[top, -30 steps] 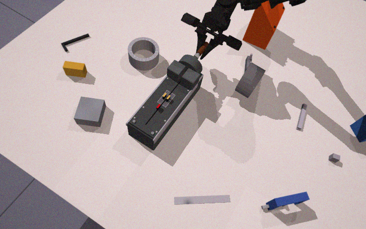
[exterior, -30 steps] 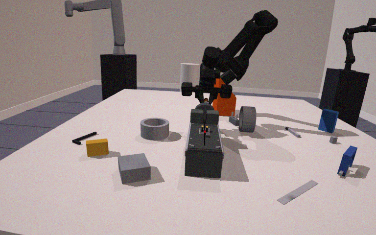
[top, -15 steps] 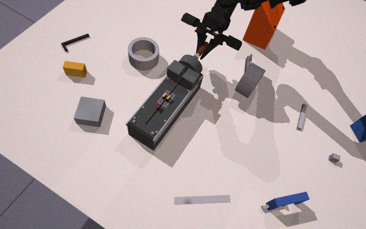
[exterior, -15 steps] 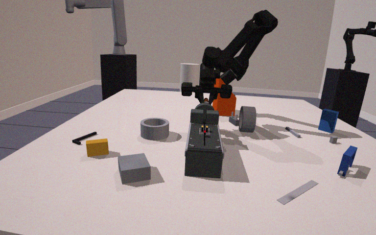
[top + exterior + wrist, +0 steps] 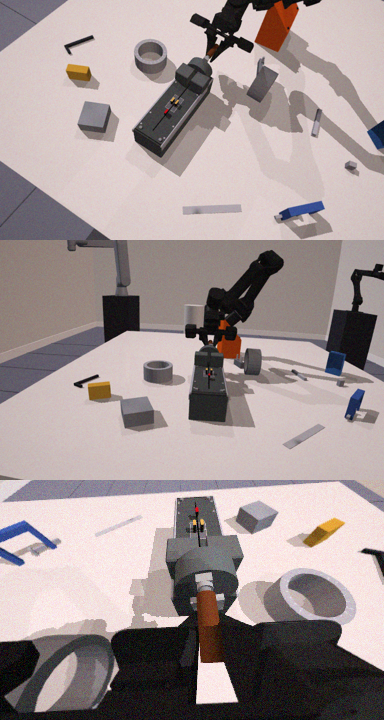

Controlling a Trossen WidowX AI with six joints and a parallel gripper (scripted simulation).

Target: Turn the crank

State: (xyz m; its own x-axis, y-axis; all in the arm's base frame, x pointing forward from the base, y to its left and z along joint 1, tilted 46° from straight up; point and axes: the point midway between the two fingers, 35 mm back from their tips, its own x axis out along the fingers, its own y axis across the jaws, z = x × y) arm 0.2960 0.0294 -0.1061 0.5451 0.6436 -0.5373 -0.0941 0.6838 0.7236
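My gripper tip is now 30 mm below the crank handle and 20 mm past it. The rest, counted from my gripper tip: red pointer 210 mm ahead, 10 mm to the left, 10 mm below; then grey cube 320 mm ahead, 150 mm to the right, 70 mm below; then yellow block 290 mm to the right, 240 mm ahead, 70 mm below.
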